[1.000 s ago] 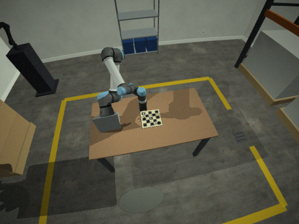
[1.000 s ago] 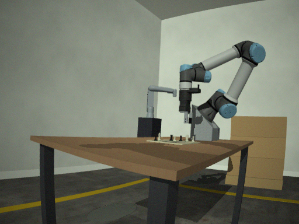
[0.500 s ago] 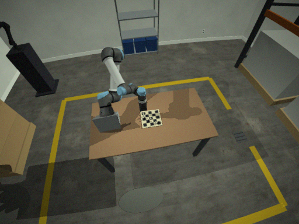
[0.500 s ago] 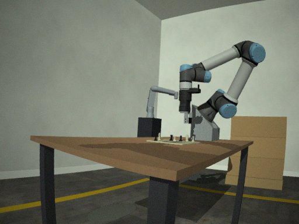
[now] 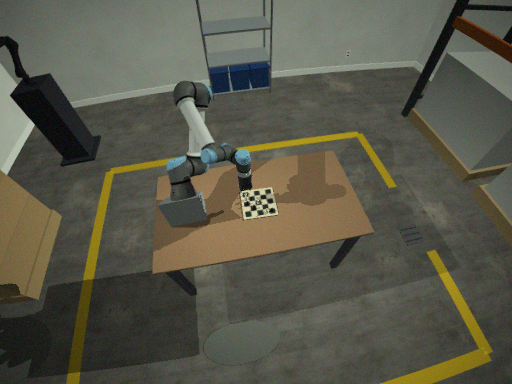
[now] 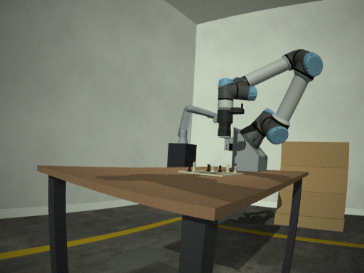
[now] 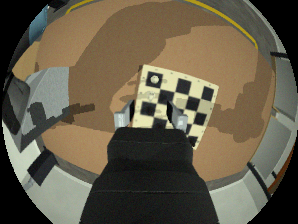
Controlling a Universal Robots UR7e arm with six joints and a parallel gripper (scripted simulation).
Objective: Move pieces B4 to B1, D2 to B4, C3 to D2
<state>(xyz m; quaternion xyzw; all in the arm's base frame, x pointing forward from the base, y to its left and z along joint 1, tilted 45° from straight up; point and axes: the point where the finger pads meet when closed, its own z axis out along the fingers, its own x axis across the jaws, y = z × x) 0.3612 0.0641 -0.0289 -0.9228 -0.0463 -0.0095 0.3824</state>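
The black piece is 4 cm ahead of my hand, 8 cm to the right of it and 10 cm below it. Also, from my hand: white piece 10 cm below; then chessboard 7 cm ahead, 4 cm to the right, 12 cm below.
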